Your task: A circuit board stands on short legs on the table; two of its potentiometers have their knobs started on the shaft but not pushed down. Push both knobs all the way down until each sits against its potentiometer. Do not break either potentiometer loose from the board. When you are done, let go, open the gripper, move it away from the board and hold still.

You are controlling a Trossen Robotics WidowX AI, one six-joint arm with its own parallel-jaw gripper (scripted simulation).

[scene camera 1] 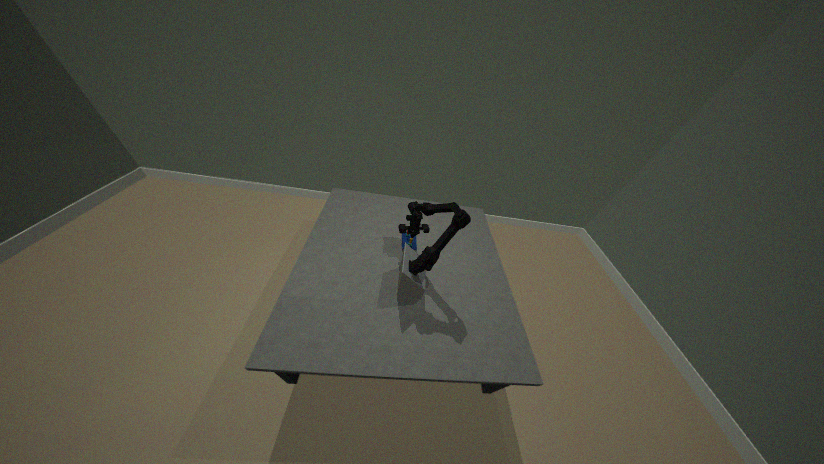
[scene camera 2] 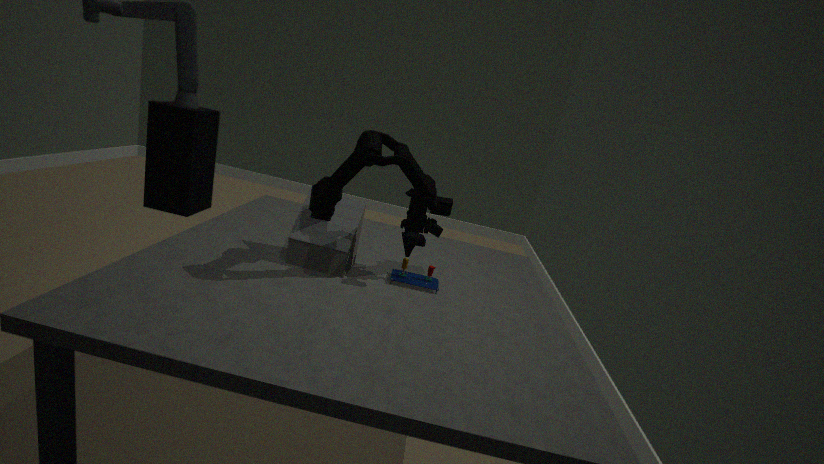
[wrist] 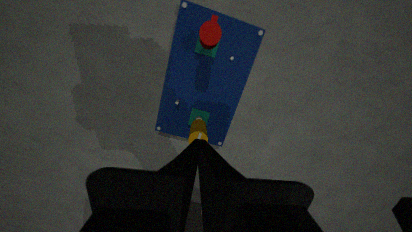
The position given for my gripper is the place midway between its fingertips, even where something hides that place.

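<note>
Here is my gripper (scene camera 2: pixel 407 256), which I can also find in the wrist view (wrist: pixel 199 144). The gripper is shut, and it holds nothing.
</note>
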